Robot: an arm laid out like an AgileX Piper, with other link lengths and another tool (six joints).
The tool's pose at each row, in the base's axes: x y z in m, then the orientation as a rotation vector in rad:
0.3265 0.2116 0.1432 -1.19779 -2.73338 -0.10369
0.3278 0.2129 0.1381 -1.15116 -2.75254 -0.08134
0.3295 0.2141 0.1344 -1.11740 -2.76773 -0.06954
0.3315 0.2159 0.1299 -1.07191 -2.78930 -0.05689
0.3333 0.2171 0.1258 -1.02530 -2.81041 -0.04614
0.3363 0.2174 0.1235 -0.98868 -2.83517 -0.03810
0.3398 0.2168 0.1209 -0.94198 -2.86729 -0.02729
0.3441 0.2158 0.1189 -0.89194 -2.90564 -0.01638
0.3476 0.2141 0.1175 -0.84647 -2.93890 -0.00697
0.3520 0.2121 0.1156 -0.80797 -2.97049 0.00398
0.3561 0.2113 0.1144 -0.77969 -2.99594 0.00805
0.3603 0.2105 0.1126 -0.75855 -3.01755 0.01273
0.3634 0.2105 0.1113 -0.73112 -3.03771 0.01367
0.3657 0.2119 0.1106 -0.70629 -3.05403 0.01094
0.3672 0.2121 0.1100 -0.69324 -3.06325 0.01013
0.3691 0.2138 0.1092 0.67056 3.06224 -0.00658
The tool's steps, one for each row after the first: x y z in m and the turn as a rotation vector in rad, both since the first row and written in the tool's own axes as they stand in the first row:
-0.0008 0.0018 0.0050 0.01703 -0.00464 -0.03234
-0.0017 0.0039 0.0086 0.02598 -0.00860 -0.05639
-0.0025 0.0066 0.0131 0.03533 -0.01475 -0.08927
-0.0035 0.0087 0.0171 0.04352 -0.02044 -0.12277
-0.0057 0.0111 0.0190 0.04658 -0.03245 -0.15117
-0.0089 0.0133 0.0211 0.05020 -0.04916 -0.18727
-0.0128 0.0158 0.0225 0.05169 -0.07133 -0.22655
-0.0166 0.0172 0.0232 0.05281 -0.09084 -0.26152
-0.0214 0.0191 0.0244 0.05387 -0.11183 -0.29141
-0.0249 0.0215 0.0250 0.05121 -0.12859 -0.31380
-0.0286 0.0241 0.0262 0.04906 -0.14407 -0.33082
-0.0309 0.0264 0.0271 0.04608 -0.15607 -0.35142
-0.0315 0.0290 0.0277 0.04189 -0.16453 -0.36976
-0.0325 0.0302 0.0281 0.03977 -0.16981 -0.37944
-0.0326 0.0328 0.0289 0.03580 -0.17579 -0.39385

